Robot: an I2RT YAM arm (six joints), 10 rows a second.
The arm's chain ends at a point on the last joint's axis. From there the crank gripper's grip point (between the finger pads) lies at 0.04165 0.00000 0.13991 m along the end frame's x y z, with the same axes.
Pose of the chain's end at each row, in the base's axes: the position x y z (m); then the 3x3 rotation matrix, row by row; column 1 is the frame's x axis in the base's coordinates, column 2 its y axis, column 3 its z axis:
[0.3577 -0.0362 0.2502], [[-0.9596 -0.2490 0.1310], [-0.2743 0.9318 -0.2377], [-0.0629 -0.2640 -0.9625]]
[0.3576 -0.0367 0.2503], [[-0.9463 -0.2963 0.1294], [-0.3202 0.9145 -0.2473], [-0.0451 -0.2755 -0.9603]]
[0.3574 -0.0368 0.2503], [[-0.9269 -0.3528 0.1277], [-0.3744 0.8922 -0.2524], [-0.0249 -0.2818 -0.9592]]
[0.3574 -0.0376 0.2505], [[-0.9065 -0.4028 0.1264], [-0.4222 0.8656 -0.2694], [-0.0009 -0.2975 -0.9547]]
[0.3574 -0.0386 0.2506], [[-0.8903 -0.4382 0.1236], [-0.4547 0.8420 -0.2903], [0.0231 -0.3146 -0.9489]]
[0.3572 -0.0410 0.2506], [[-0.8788 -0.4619 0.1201], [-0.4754 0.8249 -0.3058], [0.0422 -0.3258 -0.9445]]
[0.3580 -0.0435 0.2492], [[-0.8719 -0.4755 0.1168], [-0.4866 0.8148 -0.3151], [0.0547 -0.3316 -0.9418]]
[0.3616 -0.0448 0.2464], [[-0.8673 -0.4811 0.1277], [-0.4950 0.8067 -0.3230], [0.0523 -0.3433 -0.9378]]
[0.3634 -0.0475 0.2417], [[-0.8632 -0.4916 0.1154], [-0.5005 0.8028 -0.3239], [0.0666 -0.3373 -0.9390]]
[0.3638 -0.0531 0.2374], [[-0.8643 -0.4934 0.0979], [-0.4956 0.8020 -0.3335], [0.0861 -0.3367 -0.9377]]
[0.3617 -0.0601 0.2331], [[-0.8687 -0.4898 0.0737], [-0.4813 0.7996 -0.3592], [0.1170 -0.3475 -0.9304]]
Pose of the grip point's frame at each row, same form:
[0.3361 -0.0809 0.1129], [[-0.9596 -0.2490 0.1310], [-0.2743 0.9318 -0.2377], [-0.0629 -0.2640 -0.9625]]
[0.3363 -0.0846 0.1141], [[-0.9463 -0.2963 0.1294], [-0.3202 0.9145 -0.2473], [-0.0451 -0.2755 -0.9603]]
[0.3367 -0.0877 0.1151], [[-0.9269 -0.3528 0.1277], [-0.3744 0.8922 -0.2524], [-0.0249 -0.2818 -0.9592]]
[0.3373 -0.0929 0.1169], [[-0.9065 -0.4028 0.1264], [-0.4222 0.8656 -0.2694], [-0.0009 -0.2975 -0.9547]]
[0.3376 -0.0982 0.1188], [[-0.8903 -0.4382 0.1236], [-0.4547 0.8420 -0.2903], [0.0231 -0.3146 -0.9489]]
[0.3374 -0.1036 0.1202], [[-0.8788 -0.4619 0.1201], [-0.4754 0.8249 -0.3058], [0.0422 -0.3258 -0.9445]]
[0.3380 -0.1079 0.1197], [[-0.8719 -0.4755 0.1168], [-0.4866 0.8148 -0.3151], [0.0547 -0.3316 -0.9418]]
[0.3433 -0.1106 0.1174], [[-0.8673 -0.4811 0.1277], [-0.4950 0.8067 -0.3230], [0.0523 -0.3433 -0.9378]]
[0.3436 -0.1137 0.1131], [[-0.8632 -0.4916 0.1154], [-0.5005 0.8028 -0.3239], [0.0666 -0.3373 -0.9390]]
[0.3415 -0.1204 0.1098], [[-0.8643 -0.4934 0.0979], [-0.4956 0.8020 -0.3335], [0.0861 -0.3367 -0.9377]]
[0.3358 -0.1304 0.1078], [[-0.8687 -0.4898 0.0737], [-0.4813 0.7996 -0.3592], [0.1170 -0.3475 -0.9304]]

